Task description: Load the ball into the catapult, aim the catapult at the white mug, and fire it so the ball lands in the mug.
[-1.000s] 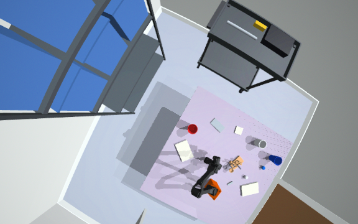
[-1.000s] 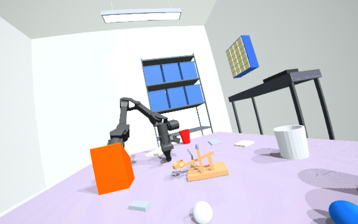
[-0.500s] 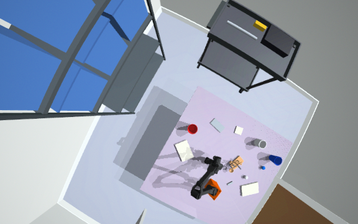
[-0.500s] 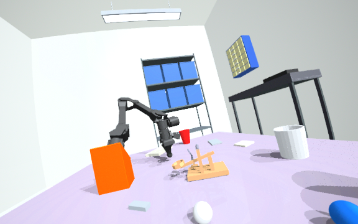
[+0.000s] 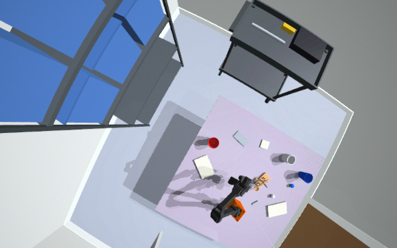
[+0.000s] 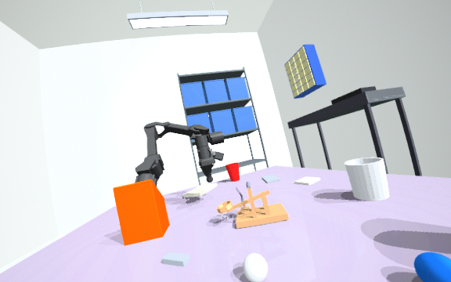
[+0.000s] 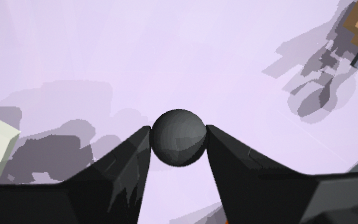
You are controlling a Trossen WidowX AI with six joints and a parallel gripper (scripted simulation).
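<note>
Now: the wooden catapult 240 mm to the right of my gripper tip, 60 mm ahead of it and 50 mm below it. Also, from my gripper tip: white ball: 450 mm to the right, 80 mm below, 20 mm behind; red cup: 340 mm to the left, 220 mm ahead, 70 mm below; dark ball: 10 mm above.
</note>
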